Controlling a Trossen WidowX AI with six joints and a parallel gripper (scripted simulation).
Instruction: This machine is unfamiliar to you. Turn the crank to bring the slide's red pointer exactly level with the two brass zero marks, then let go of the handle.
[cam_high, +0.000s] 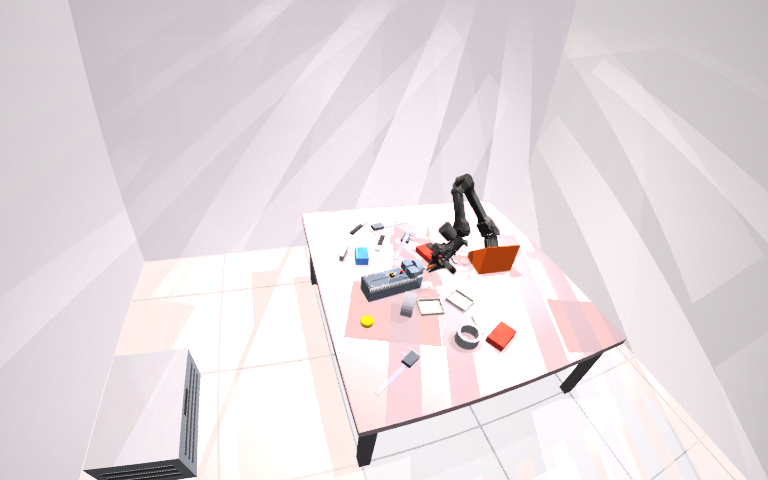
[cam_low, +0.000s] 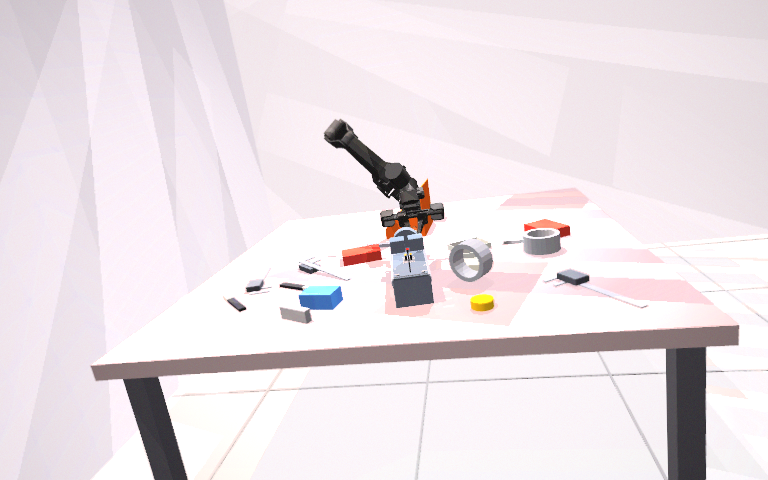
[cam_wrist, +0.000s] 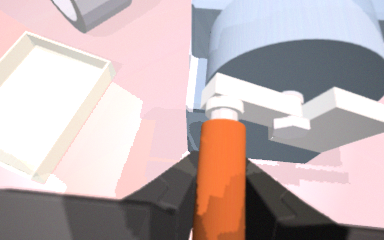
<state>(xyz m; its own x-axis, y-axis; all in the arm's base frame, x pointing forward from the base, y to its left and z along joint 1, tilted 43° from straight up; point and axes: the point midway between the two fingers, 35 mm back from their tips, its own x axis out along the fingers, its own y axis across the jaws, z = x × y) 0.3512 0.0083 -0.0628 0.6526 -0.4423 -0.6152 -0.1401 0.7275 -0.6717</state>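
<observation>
Right now the orange handle is 2 cm behind my gripper tip and 2 cm above it. Round my gripper tip: red pointer (12 cm ahead, 1 cm to the right, 1 cm above); yellow disc (32 cm ahead, 17 cm to the left, 7 cm below); blue block (24 cm ahead, 23 cm to the right, 6 cm below).
</observation>
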